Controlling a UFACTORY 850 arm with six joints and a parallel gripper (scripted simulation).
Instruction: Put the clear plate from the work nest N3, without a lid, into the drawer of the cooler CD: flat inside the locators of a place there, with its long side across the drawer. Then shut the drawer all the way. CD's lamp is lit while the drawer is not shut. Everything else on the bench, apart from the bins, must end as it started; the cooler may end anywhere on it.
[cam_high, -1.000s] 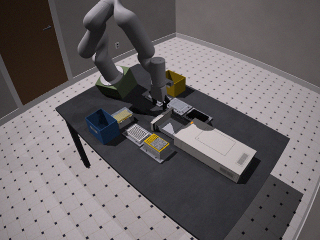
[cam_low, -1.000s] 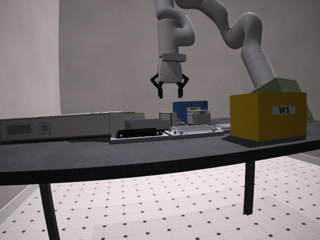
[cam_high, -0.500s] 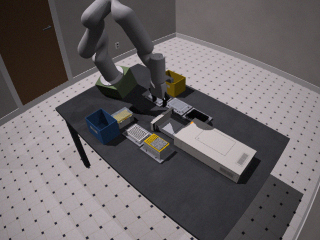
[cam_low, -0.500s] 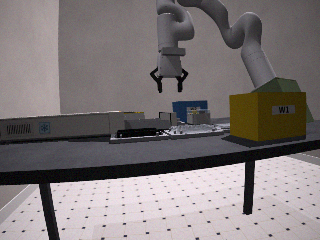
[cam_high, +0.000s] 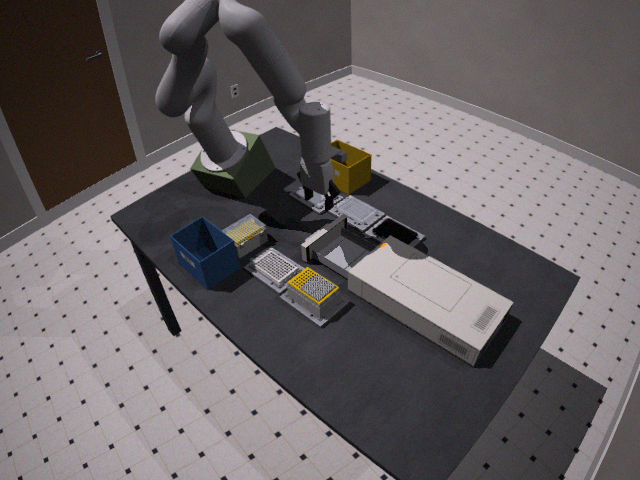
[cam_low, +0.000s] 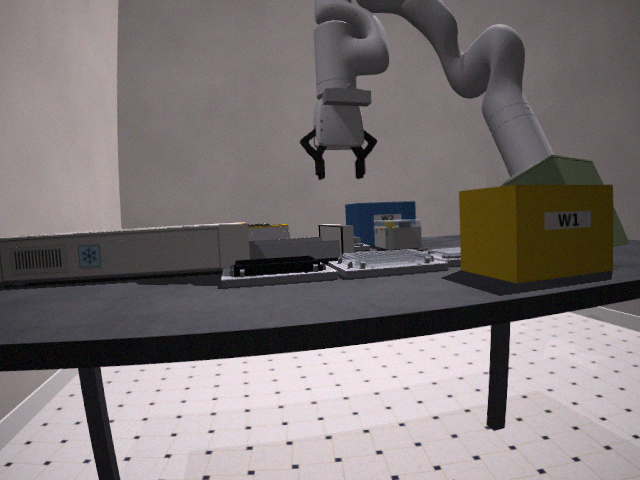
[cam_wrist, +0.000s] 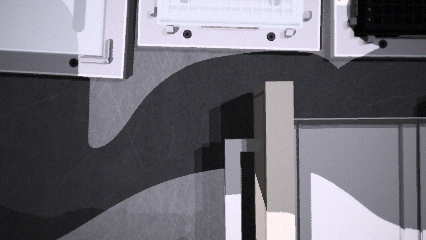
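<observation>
The clear plate is 190 mm to the left of my hand, 160 mm below it and 50 mm behind it. From my hand the other things lie so: n3 label (180 mm to the left, 170 mm below, 120 mm behind); white plate (190 mm to the right, 160 mm below, 10 mm ahead); drawer (140 mm below, 130 mm ahead, 20 mm to the left).
</observation>
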